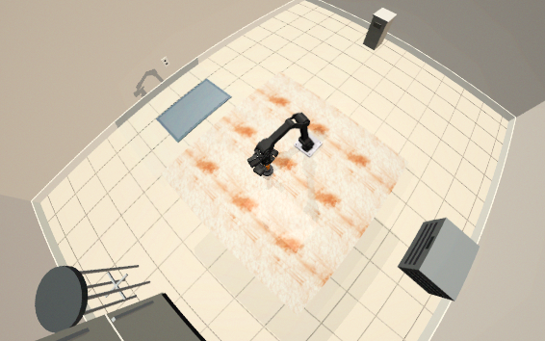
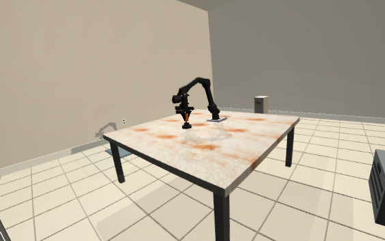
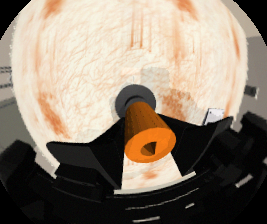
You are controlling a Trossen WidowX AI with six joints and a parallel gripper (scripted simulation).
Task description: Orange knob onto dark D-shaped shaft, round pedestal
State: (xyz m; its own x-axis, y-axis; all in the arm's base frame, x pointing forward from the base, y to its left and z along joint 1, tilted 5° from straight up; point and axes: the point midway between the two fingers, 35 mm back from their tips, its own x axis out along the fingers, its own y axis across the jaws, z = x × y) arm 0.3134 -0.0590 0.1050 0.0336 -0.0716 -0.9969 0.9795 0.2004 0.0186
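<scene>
Right now my gripper tip is 2 cm below the orange knob. Also, from my gripper tip: dark round pedestal 4 cm below.
</scene>
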